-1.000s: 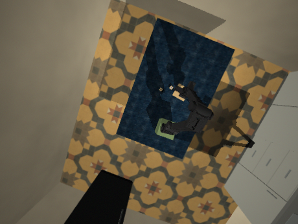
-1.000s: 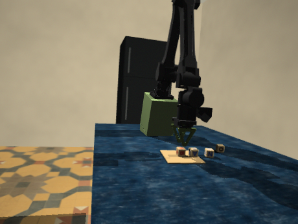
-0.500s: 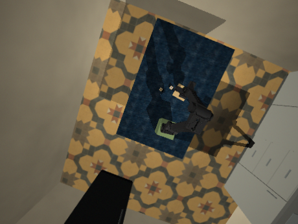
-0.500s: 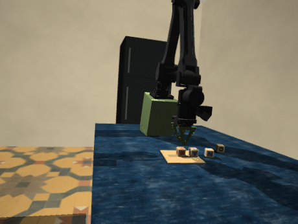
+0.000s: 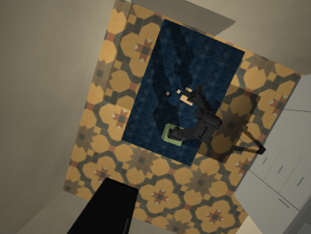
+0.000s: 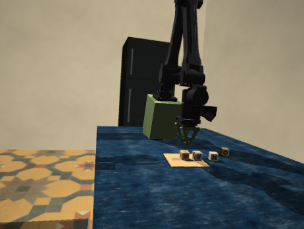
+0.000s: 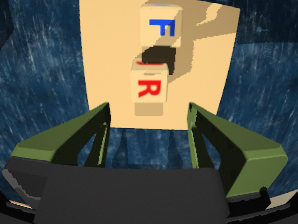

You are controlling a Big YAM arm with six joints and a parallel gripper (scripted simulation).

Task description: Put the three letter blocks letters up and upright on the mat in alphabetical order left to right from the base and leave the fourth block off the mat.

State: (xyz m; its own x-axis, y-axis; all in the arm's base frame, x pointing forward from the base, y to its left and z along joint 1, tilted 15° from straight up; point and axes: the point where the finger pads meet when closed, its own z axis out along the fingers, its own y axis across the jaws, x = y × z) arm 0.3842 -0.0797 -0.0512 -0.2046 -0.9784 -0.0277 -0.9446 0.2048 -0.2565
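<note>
Now: the tan mat 70 mm below my hand and 10 mm ahead of it.
</note>
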